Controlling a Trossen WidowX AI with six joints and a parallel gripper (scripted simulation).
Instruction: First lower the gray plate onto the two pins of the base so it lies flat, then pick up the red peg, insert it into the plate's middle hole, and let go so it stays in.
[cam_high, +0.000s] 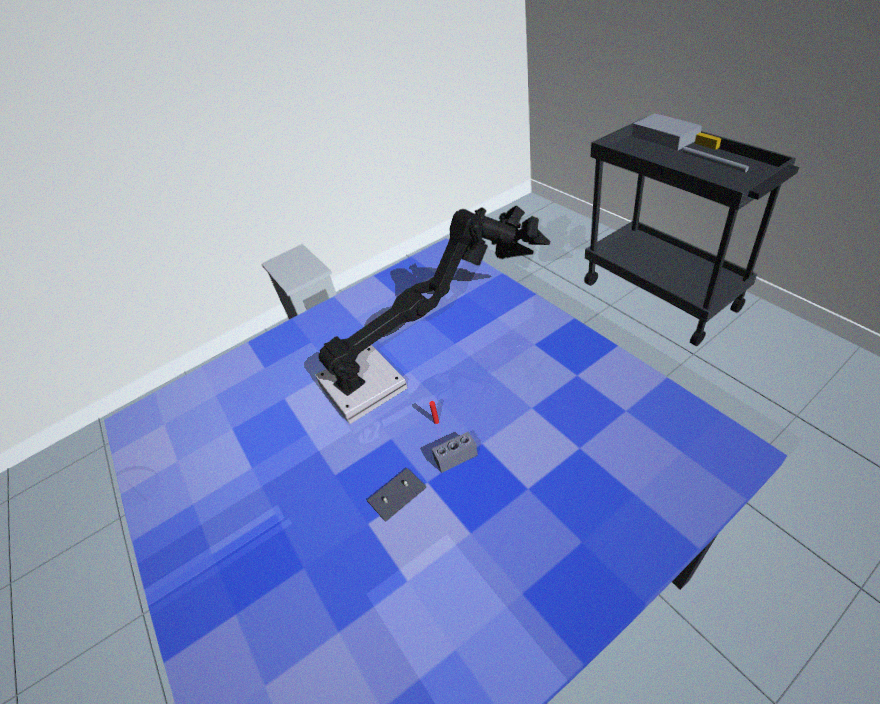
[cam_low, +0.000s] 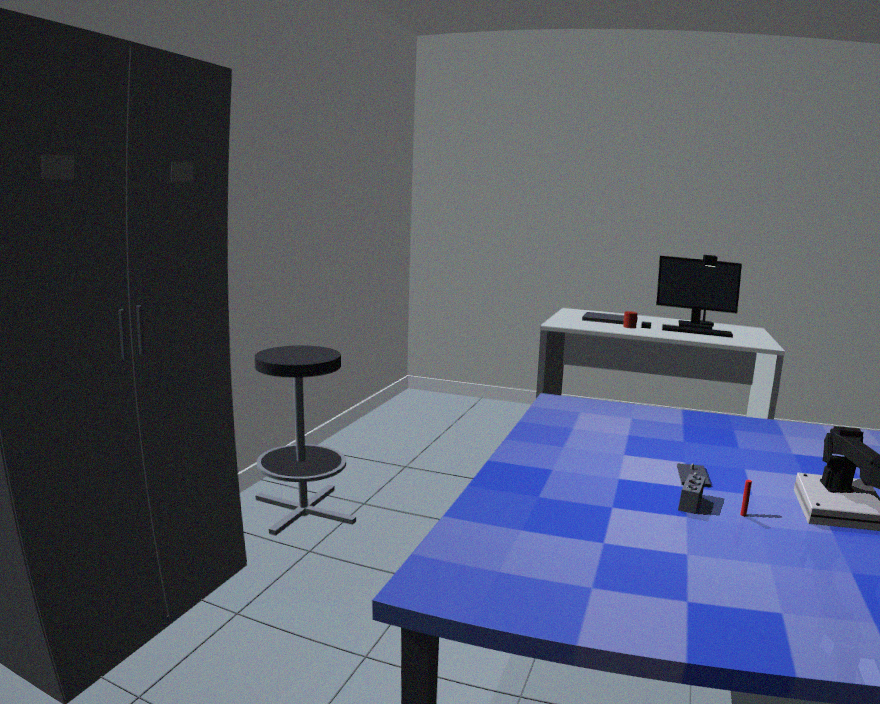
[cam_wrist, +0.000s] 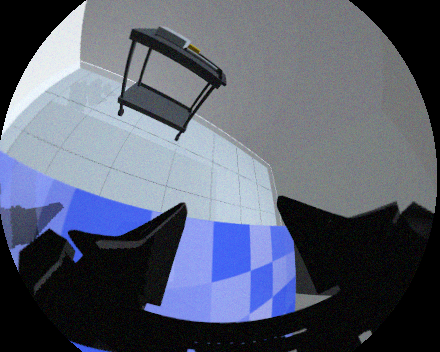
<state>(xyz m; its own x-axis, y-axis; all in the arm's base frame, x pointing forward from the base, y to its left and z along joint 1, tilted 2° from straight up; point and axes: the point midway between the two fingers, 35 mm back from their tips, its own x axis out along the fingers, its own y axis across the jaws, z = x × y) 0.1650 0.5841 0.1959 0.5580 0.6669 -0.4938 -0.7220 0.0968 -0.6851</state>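
The gray plate lies 590 mm to the right of my gripper tip, 180 mm ahead of it and 160 mm below it. Round my gripper tip: gray base (750 mm to the right, 190 mm below, 140 mm ahead); red peg (540 mm to the right, 160 mm below, 70 mm ahead).
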